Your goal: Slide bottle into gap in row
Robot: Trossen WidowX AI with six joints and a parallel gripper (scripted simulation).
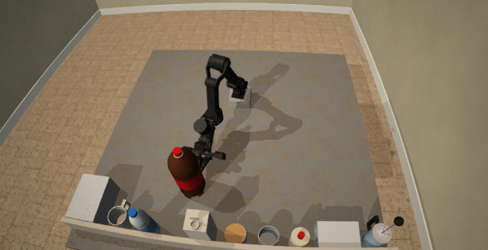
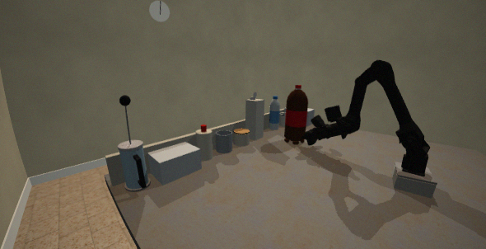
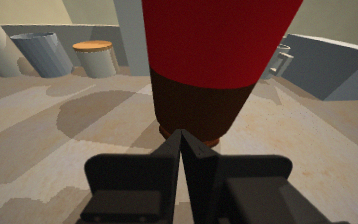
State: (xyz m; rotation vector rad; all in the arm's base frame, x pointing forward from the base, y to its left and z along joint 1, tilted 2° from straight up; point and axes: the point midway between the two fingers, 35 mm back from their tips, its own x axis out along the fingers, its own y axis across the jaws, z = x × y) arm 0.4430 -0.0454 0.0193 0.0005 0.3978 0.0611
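The brown cola bottle lies 8 cm ahead of my hand, 1 cm to the right of it and 9 cm above it. From my hand the other things lie so: wood-lidded jar: 25 cm ahead, 22 cm to the left, 2 cm below; then grey cup: 23 cm ahead, 34 cm to the left, 3 cm below; then blue-capped water bottle: 31 cm ahead, 12 cm to the right, 5 cm above.
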